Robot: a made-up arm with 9 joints. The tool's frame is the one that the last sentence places.
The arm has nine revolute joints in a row. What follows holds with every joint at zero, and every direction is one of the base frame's. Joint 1 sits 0.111 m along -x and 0.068 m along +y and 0.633 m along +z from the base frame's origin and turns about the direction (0.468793, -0.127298, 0.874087), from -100.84 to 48.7 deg. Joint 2 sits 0.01 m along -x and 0.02 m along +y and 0.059 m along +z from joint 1 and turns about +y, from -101.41 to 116.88 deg. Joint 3 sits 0.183 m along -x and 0.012 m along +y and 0.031 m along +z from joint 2 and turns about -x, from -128.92 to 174.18 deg. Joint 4 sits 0.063 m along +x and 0.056 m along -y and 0.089 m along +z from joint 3 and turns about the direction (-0.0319, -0.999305, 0.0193), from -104.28 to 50.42 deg. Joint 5 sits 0.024 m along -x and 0.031 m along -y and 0.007 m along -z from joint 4 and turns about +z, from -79.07 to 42.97 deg. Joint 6 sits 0.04 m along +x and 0.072 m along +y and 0.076 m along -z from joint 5 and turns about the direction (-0.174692, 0.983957, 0.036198), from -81.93 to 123.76 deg. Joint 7 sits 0.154 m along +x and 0.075 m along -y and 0.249 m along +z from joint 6 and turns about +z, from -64.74 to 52.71 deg. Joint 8 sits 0.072 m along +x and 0.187 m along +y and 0.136 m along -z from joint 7 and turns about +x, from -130.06 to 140.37 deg. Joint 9 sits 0.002 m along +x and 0.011 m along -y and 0.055 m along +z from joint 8 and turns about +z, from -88.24 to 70.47 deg. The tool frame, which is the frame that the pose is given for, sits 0.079 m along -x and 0.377 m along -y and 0.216 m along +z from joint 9; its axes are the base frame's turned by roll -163.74, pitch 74.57 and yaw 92.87 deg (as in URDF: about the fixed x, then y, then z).
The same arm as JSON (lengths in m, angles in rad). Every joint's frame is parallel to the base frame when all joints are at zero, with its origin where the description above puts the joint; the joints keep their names.
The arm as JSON. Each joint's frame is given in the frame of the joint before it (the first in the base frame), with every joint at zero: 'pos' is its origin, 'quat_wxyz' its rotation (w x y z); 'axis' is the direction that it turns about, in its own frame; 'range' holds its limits. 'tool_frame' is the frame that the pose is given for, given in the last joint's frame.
{"length_unit": "m", "angle_unit": "rad", "joints": [
  {"joint": "joint 1", "pos": [-0.111, 0.068, 0.633], "quat_wxyz": [1.0, 0.0, 0.0, 0.0], "axis": [0.468793, -0.127298, 0.874087], "range": [-1.76, 0.85]},
  {"joint": "joint 2", "pos": [-0.01, 0.02, 0.059], "quat_wxyz": [1.0, 0.0, 0.0, 0.0], "axis": "+y", "range": [-1.7699, 2.0399]},
  {"joint": "joint 3", "pos": [-0.183, 0.012, 0.031], "quat_wxyz": [1.0, 0.0, 0.0, 0.0], "axis": "-x", "range": [-2.2501, 3.04]},
  {"joint": "joint 4", "pos": [0.063, -0.056, 0.089], "quat_wxyz": [1.0, 0.0, 0.0, 0.0], "axis": [-0.0319, -0.999305, 0.0193], "range": [-1.82, 0.88]},
  {"joint": "joint 5", "pos": [-0.024, -0.031, -0.007], "quat_wxyz": [1.0, 0.0, 0.0, 0.0], "axis": "+z", "range": [-1.38, 0.75]},
  {"joint": "joint 6", "pos": [0.04, 0.072, -0.076], "quat_wxyz": [1.0, 0.0, 0.0, 0.0], "axis": [-0.174692, 0.983957, 0.036198], "range": [-1.4299, 2.16]},
  {"joint": "joint 7", "pos": [0.154, -0.075, 0.249], "quat_wxyz": [1.0, 0.0, 0.0, 0.0], "axis": "+z", "range": [-1.1299, 0.92]},
  {"joint": "joint 8", "pos": [0.072, 0.187, -0.136], "quat_wxyz": [1.0, 0.0, 0.0, 0.0], "axis": "+x", "range": [-2.27, 2.4499]},
  {"joint": "joint 9", "pos": [0.002, -0.011, 0.055], "quat_wxyz": [1.0, 0.0, 0.0, 0.0], "axis": "+z", "range": [-1.5401, 1.2299]}
], "tool_frame": {"pos": [-0.079, -0.377, 0.216], "quat_wxyz": [0.356988, 0.604896, 0.511674, -0.494824]}}

